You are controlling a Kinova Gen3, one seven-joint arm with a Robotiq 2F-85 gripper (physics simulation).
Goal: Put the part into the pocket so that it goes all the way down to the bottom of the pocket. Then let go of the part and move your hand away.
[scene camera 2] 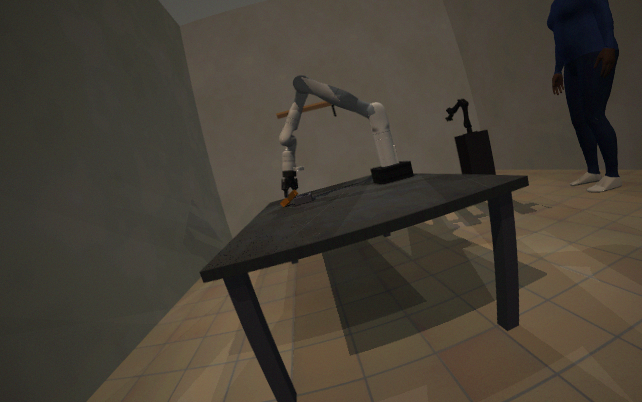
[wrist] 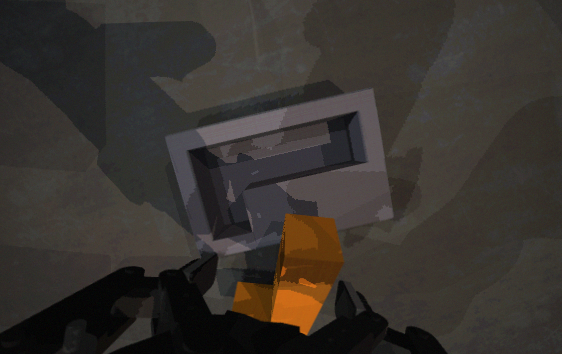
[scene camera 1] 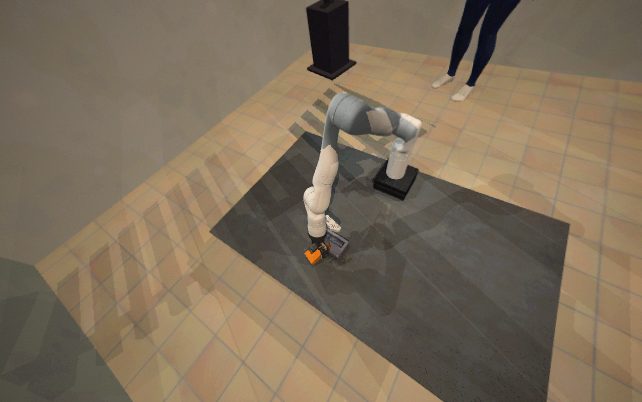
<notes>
My gripper [wrist: 275,281] is open and touches a grey pocket block [wrist: 238,178]. An orange L-shaped part [wrist: 310,258] rests on the table.
</notes>
